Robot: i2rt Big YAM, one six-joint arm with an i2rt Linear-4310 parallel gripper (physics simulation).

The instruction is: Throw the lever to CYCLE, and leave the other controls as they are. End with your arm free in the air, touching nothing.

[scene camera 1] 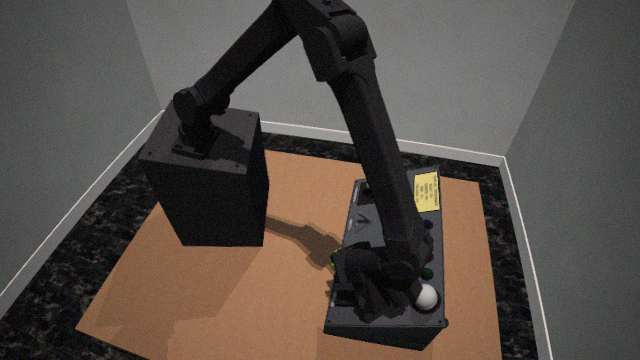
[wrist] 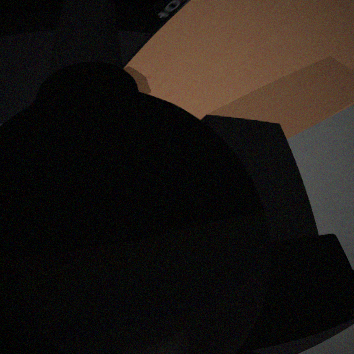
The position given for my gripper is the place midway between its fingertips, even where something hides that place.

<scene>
I see my gripper (scene camera 1: pixel 330 262) and a black-ball lever (wrist: pixel 133 219).
</scene>
